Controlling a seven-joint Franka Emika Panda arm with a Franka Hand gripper.
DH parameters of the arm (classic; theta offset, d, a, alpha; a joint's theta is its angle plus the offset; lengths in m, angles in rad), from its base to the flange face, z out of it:
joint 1: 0 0.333 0 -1.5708
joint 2: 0 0 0 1.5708
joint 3: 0 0.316 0.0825 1.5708
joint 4: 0 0 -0.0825 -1.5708
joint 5: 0 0.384 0 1.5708
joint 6: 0 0 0.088 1.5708
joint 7: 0 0.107 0 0
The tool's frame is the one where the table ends.
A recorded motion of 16 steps. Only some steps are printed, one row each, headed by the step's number.
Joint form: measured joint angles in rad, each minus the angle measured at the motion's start. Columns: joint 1, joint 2, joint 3, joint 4, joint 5, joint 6, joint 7.
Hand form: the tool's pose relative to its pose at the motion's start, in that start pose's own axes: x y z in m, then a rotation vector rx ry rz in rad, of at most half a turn. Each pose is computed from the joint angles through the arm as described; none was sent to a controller.
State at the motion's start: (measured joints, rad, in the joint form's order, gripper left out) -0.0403 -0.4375 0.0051 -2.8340 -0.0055 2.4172 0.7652
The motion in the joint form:
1: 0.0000 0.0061 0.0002 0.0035 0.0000 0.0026 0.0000
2: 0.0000 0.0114 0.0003 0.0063 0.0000 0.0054 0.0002
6: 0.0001 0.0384 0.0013 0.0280 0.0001 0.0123 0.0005
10: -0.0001 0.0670 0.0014 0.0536 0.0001 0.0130 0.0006
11: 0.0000 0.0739 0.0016 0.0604 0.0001 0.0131 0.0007
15: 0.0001 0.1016 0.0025 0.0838 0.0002 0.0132 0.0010
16: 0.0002 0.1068 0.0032 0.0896 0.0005 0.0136 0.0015
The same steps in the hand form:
1: 0.0009 -0.0010 0.0005 0.0000 0.0000 -0.0002
2: 0.0017 -0.0018 0.0010 0.0002 0.0002 -0.0001
6: 0.0070 -0.0074 0.0013 0.0012 0.0015 -0.0008
10: 0.0130 -0.0131 0.0015 -0.0003 -0.0003 -0.0007
11: 0.0146 -0.0147 0.0013 -0.0003 -0.0002 -0.0009
15: 0.0198 -0.0202 0.0023 -0.0032 -0.0032 -0.0016
16: 0.0210 -0.0218 0.0020 -0.0025 -0.0025 -0.0016

